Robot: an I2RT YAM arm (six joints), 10 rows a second.
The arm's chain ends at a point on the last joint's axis. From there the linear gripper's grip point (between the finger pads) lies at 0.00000 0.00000 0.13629 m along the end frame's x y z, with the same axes.
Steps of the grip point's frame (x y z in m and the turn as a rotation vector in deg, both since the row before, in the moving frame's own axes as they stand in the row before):
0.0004 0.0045 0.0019 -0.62 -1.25 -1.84
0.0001 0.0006 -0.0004 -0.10 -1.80 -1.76
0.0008 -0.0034 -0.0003 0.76 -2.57 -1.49
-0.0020 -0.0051 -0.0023 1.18 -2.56 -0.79
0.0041 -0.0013 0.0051 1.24 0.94 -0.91
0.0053 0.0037 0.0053 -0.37 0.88 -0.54
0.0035 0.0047 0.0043 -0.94 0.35 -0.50
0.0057 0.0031 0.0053 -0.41 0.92 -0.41
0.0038 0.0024 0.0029 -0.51 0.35 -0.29
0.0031 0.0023 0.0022 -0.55 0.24 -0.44
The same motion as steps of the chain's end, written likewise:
0.0033 0.0030 0.0019 -0.62 -1.25 -1.84
0.0044 0.0003 -0.0003 -0.10 -1.80 -1.76
0.0069 -0.0017 -0.0002 0.76 -2.57 -1.49
0.0041 -0.0023 -0.0021 1.18 -2.56 -0.79
0.0019 0.0017 0.0052 1.24 0.94 -0.91
0.0032 0.0028 0.0053 -0.37 0.88 -0.54
0.0027 0.0025 0.0043 -0.94 0.35 -0.50
0.0035 0.0021 0.0053 -0.41 0.92 -0.41
0.0030 0.0012 0.0029 -0.51 0.35 -0.29
0.0025 0.0010 0.0022 -0.55 0.24 -0.44

